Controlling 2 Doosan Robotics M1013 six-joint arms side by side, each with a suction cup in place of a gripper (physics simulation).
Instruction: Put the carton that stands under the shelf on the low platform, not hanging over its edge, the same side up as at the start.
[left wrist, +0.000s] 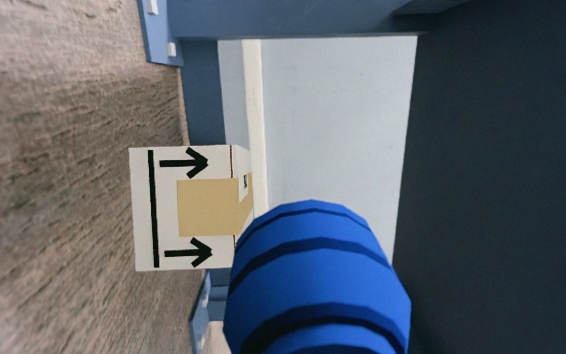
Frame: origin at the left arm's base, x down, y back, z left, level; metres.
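Where they show: left hand at its tool point: (306, 262).
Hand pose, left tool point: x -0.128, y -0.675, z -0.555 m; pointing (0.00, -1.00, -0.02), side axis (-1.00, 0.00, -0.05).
Things, the pixels of their top centre, and the offset from my left tool point. "spot": a spot on its surface instead.
- carton at its top centre: (246, 195) dx +0.040, dy -0.215, dz -0.108 m
- blue-grey shelf leg at a spot on its surface: (300, 20) spot: dx -0.026, dy -0.319, dz +0.062 m
- bolted foot plate at a spot on its surface: (159, 30) spot: dx +0.123, dy -0.281, dz +0.055 m
The carton (157, 210) stands on the wood-grain floor left of centre in the left wrist view, which is turned sideways. It is white with tan tape, a black line and two black arrows on the near side; the arrows point to the picture's right, away from the floor. Its top shows as a narrow strip with part of a label. My left suction cup (312, 220), blue and ribbed, is in the space between the carton's top and the shelf (480, 175). It covers a corner of the carton in view and holds nothing. The low platform and my right suction cup do not show.
The shelf's dark underside fills the picture's right side. A blue-grey shelf leg (300, 20) runs along the picture's top to a bolted foot plate (159, 30). Another foot plate (200, 310) is below the carton in the picture. A pale wall (335, 110) stands behind.
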